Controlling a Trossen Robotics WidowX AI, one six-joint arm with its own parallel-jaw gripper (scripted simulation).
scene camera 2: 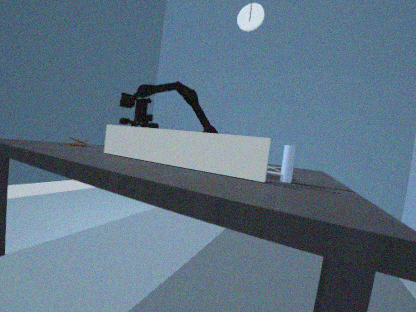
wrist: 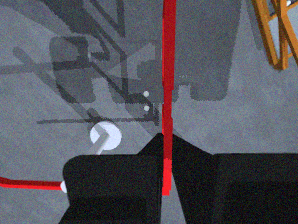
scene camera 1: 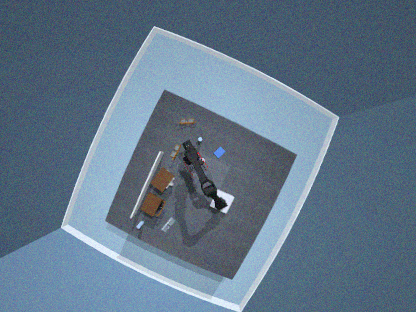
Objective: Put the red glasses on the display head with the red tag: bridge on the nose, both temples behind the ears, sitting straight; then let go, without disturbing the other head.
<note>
The pictures show: the gripper, a long white board and a small white disc.
</note>
